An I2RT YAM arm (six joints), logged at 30 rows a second.
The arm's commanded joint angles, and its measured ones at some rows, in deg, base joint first. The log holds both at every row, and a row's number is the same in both.
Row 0, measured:
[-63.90 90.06 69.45 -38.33 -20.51 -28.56]
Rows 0 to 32, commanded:
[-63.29 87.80 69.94 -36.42 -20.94 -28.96]
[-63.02 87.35 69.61 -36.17 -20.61 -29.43]
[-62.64 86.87 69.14 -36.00 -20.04 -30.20]
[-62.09 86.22 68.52 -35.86 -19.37 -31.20]
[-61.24 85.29 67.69 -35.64 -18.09 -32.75]
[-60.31 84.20 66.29 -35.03 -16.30 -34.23]
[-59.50 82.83 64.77 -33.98 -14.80 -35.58]
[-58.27 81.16 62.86 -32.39 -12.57 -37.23]
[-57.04 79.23 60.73 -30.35 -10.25 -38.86]
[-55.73 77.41 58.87 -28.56 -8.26 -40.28]
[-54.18 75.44 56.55 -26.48 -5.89 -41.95]
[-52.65 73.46 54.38 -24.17 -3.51 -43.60]
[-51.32 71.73 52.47 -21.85 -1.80 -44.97]
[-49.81 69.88 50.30 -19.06 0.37 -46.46]
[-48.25 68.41 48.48 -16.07 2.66 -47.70]
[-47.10 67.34 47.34 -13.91 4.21 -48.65]
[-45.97 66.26 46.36 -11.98 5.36 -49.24]
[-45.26 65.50 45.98 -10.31 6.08 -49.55]
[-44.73 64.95 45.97 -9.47 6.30 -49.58]
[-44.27 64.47 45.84 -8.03 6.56 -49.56]
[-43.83 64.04 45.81 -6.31 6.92 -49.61]
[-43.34 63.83 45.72 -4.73 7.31 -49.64]
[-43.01 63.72 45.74 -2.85 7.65 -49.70]
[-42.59 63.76 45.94 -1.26 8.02 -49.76]
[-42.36 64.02 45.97 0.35 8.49 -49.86]
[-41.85 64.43 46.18 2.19 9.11 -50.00]
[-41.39 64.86 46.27 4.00 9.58 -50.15]
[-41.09 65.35 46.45 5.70 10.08 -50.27]
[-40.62 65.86 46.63 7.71 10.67 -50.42]
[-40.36 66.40 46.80 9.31 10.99 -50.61]
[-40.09 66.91 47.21 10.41 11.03 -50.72]
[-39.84 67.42 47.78 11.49 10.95 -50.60]
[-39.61 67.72 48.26 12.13 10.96 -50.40]
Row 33, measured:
[-40.38 66.61 46.52 5.43 9.26 -50.24]
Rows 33 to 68, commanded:
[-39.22 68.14 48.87 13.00 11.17 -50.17]
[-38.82 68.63 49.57 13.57 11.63 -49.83]
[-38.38 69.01 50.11 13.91 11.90 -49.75]
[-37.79 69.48 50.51 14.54 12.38 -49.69]
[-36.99 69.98 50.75 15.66 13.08 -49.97]
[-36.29 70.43 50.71 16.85 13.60 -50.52]
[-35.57 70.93 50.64 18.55 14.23 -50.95]
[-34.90 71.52 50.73 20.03 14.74 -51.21]
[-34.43 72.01 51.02 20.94 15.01 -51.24]
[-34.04 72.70 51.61 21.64 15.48 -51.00]
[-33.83 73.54 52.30 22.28 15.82 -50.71]
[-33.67 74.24 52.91 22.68 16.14 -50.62]
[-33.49 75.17 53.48 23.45 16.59 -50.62]
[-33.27 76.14 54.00 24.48 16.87 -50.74]
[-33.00 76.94 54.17 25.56 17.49 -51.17]
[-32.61 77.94 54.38 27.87 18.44 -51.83]
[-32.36 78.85 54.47 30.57 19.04 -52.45]
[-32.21 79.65 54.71 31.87 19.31 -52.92]
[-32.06 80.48 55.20 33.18 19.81 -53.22]
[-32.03 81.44 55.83 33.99 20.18 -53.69]
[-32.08 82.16 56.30 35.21 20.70 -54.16]
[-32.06 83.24 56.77 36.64 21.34 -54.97]
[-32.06 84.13 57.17 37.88 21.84 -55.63]
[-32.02 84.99 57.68 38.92 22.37 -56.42]
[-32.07 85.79 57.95 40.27 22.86 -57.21]
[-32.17 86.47 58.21 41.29 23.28 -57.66]
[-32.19 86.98 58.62 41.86 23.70 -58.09]
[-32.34 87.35 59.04 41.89 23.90 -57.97]
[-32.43 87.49 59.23 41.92 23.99 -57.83]
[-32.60 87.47 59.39 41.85 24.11 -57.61]
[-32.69 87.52 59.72 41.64 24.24 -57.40]
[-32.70 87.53 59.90 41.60 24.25 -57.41]
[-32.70 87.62 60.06 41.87 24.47 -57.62]
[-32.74 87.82 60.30 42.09 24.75 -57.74]
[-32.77 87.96 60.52 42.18 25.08 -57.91]
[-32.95 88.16 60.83 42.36 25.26 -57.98]
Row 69, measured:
[-32.32 87.99 58.81 38.63 22.79 -57.67]
